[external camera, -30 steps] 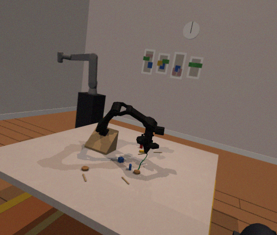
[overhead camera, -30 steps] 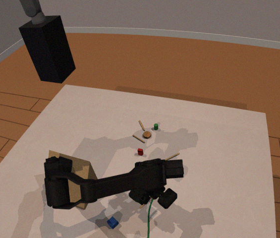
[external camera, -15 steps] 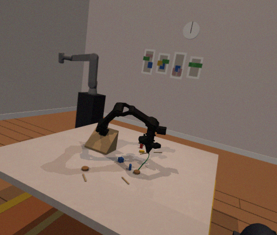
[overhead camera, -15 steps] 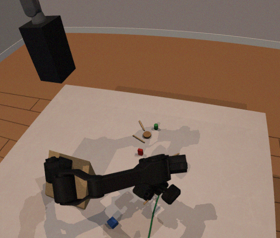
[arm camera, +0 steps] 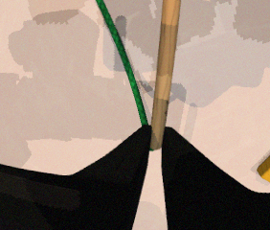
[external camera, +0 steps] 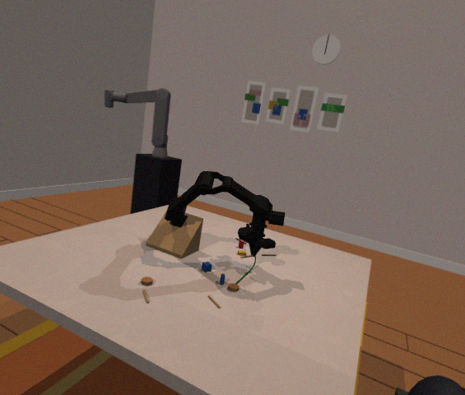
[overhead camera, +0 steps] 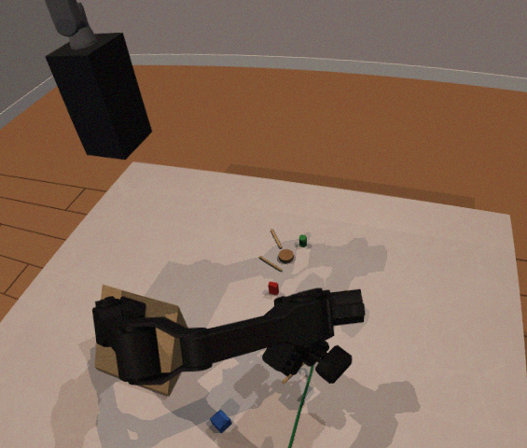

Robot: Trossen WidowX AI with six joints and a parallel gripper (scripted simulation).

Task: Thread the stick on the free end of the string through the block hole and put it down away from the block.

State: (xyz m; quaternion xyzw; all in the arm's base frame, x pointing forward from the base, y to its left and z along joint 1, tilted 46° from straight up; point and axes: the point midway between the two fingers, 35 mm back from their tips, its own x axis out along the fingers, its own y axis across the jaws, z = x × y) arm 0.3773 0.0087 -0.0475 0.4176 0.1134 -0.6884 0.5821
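My gripper tip is 16 cm to the left of the blue cube, 13 cm past it and 4 cm above it. Round my gripper tip: thin wooden stick: 1 cm to the right, 1 cm behind; then yellow block: 11 cm to the left, 10 cm behind, 5 cm below; then round wooden button: 22 cm to the right, 5 cm below, 2 cm ahead.
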